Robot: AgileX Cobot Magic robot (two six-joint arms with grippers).
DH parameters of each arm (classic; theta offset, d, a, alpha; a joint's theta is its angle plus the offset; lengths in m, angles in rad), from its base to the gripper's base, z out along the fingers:
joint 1: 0 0.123 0 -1.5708
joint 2: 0.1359 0 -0.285 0
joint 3: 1.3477 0 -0.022 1.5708
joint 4: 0 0.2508 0 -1.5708
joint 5: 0 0 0.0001 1.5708
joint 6: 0 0.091 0 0
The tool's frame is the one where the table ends.
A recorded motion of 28 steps. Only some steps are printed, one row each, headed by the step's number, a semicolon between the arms.
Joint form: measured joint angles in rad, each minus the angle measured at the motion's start. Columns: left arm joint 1, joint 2, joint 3, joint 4, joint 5, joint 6; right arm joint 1, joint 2, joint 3, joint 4, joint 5, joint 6.
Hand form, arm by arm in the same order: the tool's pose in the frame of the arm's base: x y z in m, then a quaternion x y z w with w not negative. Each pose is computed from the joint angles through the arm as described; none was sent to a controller.
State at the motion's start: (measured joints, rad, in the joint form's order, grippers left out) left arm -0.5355 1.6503 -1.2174 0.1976 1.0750 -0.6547; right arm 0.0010 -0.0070 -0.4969 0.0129 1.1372 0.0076
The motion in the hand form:
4: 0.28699 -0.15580 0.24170 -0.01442 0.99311 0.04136 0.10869; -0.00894 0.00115 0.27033 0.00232 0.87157 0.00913 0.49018
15: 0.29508 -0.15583 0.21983 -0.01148 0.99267 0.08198 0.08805; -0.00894 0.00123 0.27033 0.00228 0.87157 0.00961 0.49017
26: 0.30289 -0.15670 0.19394 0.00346 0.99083 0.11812 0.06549; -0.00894 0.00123 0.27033 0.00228 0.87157 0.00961 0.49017
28: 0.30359 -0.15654 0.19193 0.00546 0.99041 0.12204 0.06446; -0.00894 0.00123 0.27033 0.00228 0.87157 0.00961 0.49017
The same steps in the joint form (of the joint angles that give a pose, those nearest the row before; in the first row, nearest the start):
4: -0.0134 0.0378 -0.0197 0.0140 0.0000 -0.0119; 0.0001 0.0000 0.0000 0.0011 0.0000 0.0000
15: -0.0134 0.1080 -0.0217 0.0657 0.0150 -0.0340; 0.0001 0.0000 0.0000 0.0021 0.0000 0.0000
26: -0.0134 0.1874 -0.0217 0.1088 0.0150 -0.0340; 0.0001 0.0000 0.0000 0.0021 0.0000 0.0000
28: -0.0134 0.1937 -0.0217 0.1153 0.0150 -0.0340; 0.0001 0.0000 0.0000 0.0021 0.0000 0.0000

